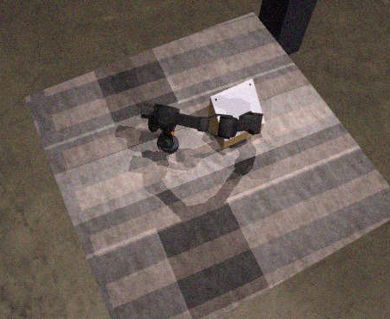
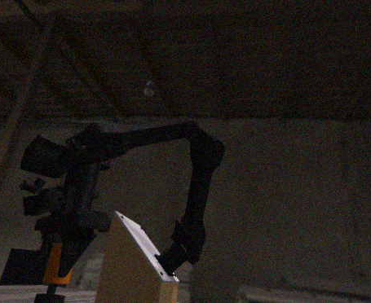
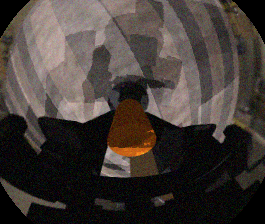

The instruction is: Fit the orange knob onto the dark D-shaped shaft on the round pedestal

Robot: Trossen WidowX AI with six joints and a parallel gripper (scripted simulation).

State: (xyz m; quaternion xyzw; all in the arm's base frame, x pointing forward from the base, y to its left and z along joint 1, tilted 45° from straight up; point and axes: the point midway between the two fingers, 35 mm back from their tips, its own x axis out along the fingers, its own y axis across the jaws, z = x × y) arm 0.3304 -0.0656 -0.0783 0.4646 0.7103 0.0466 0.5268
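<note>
My gripper tip is 4 cm above the dark pedestal. The rest, counted from my gripper tip: orange knob 2 cm above.
</note>
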